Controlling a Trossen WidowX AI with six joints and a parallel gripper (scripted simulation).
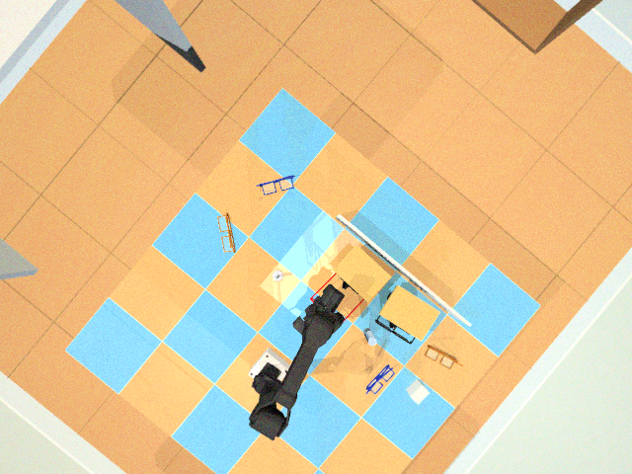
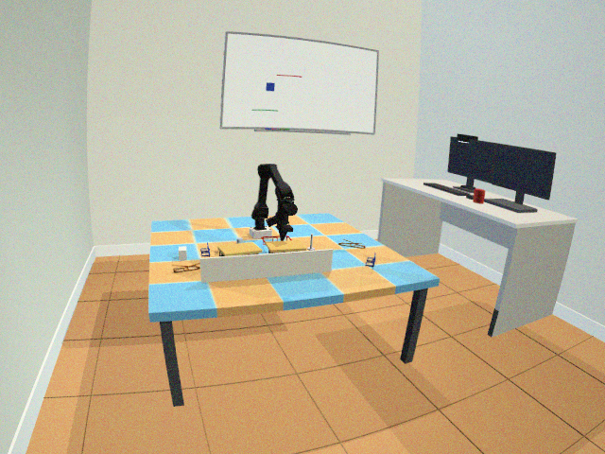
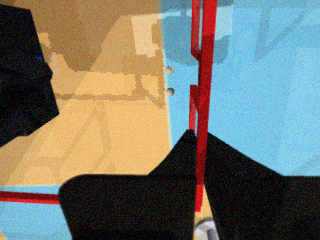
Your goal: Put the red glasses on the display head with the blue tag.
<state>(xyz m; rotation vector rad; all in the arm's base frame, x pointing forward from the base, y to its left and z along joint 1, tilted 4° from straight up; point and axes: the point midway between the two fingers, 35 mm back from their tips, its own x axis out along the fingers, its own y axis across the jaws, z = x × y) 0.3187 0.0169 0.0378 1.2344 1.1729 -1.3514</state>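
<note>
My gripper tip is 4 cm to the left of the red glasses, 4 cm short of it and 1 cm below it. Also, from my gripper tip: white cube 51 cm to the right, 5 cm behind, 4 cm below; then blue glasses 38 cm to the right, 10 cm behind, 5 cm below; then long white panel 28 cm ahead, 17 cm to the right, 1 cm below.
</note>
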